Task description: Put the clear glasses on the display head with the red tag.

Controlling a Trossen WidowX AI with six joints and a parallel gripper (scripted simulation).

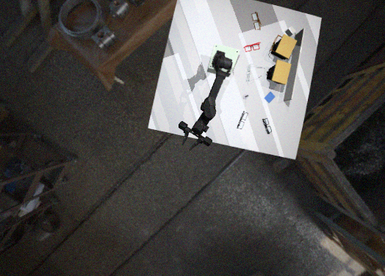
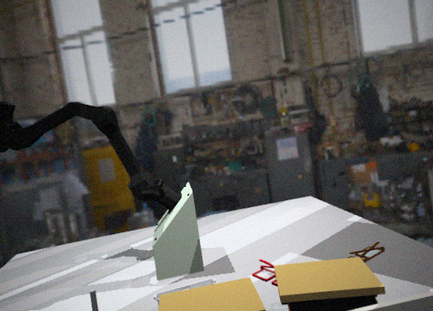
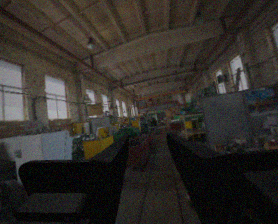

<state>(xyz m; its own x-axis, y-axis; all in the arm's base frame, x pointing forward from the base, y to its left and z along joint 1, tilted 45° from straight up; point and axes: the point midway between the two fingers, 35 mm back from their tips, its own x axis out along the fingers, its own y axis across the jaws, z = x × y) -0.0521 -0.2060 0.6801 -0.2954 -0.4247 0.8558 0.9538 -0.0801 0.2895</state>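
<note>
Now: gripper tip 570 mm short of the blue tag, 530 mm above it and 520 mm to the right of it. The rest, counted from my gripper tip: display head (930 mm to the left, 520 mm ahead, 470 mm below).
</note>
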